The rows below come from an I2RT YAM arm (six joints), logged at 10 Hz.
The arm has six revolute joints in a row. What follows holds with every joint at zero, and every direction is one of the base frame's.
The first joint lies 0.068 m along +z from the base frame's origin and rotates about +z.
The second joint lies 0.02 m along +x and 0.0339 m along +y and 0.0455 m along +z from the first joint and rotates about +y.
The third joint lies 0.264 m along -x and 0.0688 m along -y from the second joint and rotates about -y.
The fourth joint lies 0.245 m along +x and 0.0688 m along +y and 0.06 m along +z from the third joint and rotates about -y.
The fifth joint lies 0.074 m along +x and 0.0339 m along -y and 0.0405 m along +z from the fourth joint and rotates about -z.
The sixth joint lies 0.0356 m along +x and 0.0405 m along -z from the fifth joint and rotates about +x.
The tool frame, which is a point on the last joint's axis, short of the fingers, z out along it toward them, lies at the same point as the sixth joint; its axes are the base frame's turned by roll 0, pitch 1.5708 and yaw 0 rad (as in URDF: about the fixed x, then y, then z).
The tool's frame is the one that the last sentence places.
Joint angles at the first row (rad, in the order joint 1, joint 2, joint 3, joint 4, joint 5, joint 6):
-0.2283 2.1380 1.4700 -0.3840 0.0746 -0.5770
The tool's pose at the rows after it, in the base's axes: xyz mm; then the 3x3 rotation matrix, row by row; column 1 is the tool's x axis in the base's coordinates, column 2 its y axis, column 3 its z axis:
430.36 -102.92 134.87; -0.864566 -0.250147 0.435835; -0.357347 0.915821 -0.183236; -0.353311 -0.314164 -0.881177
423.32 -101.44 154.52; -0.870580 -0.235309 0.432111; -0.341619 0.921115 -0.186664; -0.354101 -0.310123 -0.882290
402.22 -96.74 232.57; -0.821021 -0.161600 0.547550; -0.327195 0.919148 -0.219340; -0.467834 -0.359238 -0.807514
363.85 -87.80 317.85; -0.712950 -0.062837 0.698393; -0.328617 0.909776 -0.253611; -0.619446 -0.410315 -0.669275
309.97 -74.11 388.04; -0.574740 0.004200 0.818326; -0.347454 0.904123 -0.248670; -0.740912 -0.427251 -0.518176
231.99 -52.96 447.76; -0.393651 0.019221 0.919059; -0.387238 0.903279 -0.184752; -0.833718 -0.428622 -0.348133
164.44 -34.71 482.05; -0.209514 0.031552 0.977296; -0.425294 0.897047 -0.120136; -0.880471 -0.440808 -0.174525
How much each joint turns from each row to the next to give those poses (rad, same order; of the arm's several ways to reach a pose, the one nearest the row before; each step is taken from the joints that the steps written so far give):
0.0000 -0.0004 0.0000 -0.0328 0.0053 0.0000
0.0000 -0.0538 0.0000 -0.0568 0.0042 0.0164
0.0000 -0.2006 0.0000 -0.0588 0.0057 0.0294
0.0000 -0.2312 0.0004 -0.0228 -0.0007 0.0267
0.0000 -0.2228 0.0000 -0.0317 -0.0321 0.0160
-0.0004 -0.2537 0.0008 -0.0645 -0.0854 0.0031
-0.0019 -0.1964 0.0000 -0.0171 -0.0782 0.0023

